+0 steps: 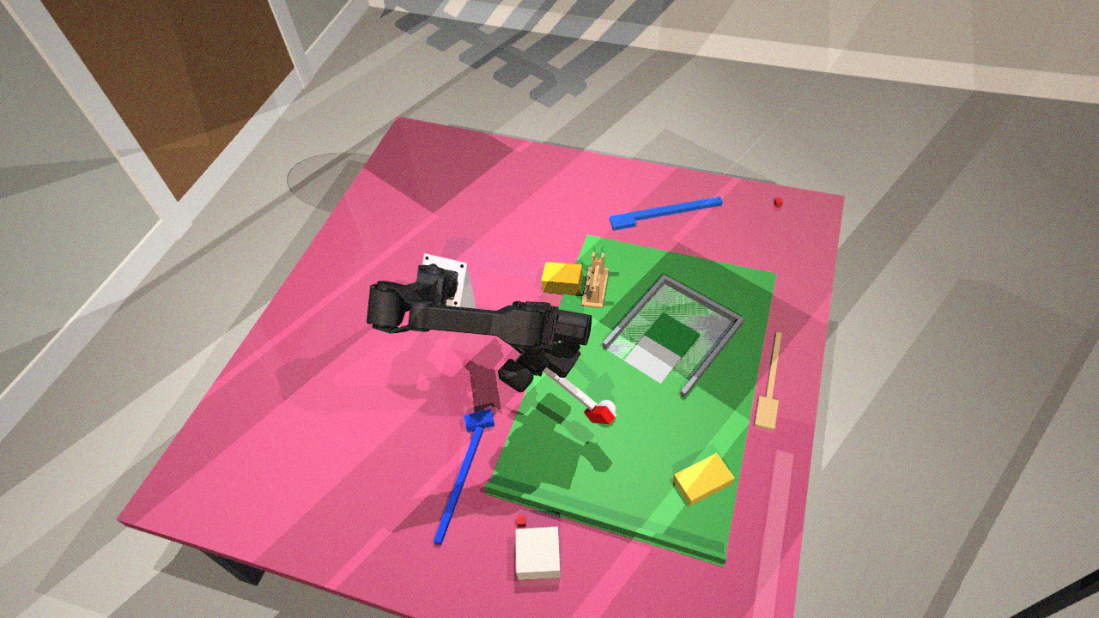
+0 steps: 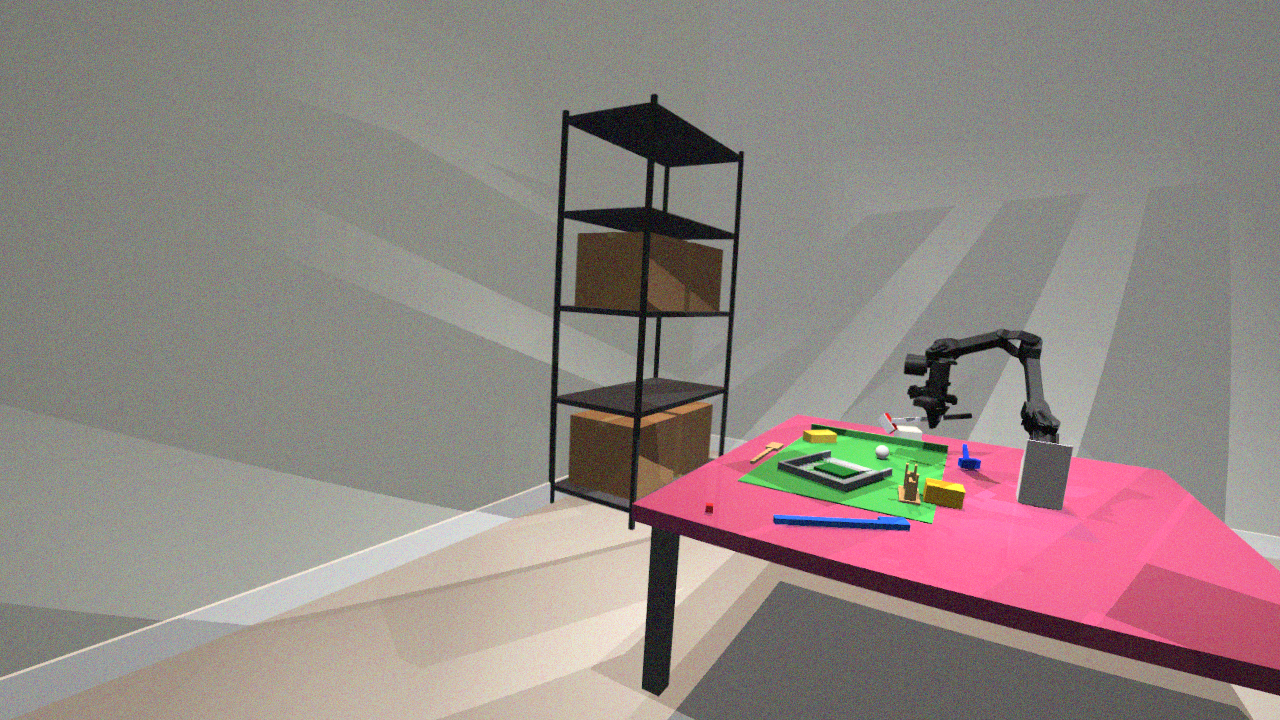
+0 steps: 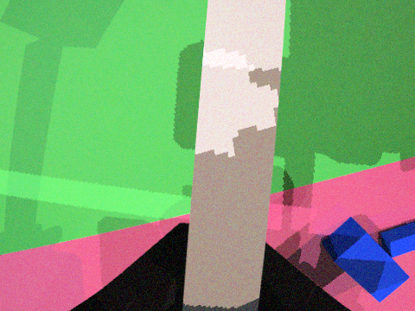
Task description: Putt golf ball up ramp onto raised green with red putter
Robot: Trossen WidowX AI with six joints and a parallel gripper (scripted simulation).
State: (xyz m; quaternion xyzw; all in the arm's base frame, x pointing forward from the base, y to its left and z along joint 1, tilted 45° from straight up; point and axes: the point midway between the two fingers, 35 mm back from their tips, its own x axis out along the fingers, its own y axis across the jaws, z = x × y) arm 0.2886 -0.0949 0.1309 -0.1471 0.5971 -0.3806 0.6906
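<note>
Now: the white golf ball 140 mm ahead of my gripper tip, 100 mm below it and 10 mm to the left of it. The rest, counted from my gripper tip: wooden figure (340 mm to the left, 90 mm below, 20 mm ahead); red putter (40 mm ahead, 20 mm above, 10 mm to the right); green mat (190 mm ahead, 130 mm to the left, 120 mm below).
</note>
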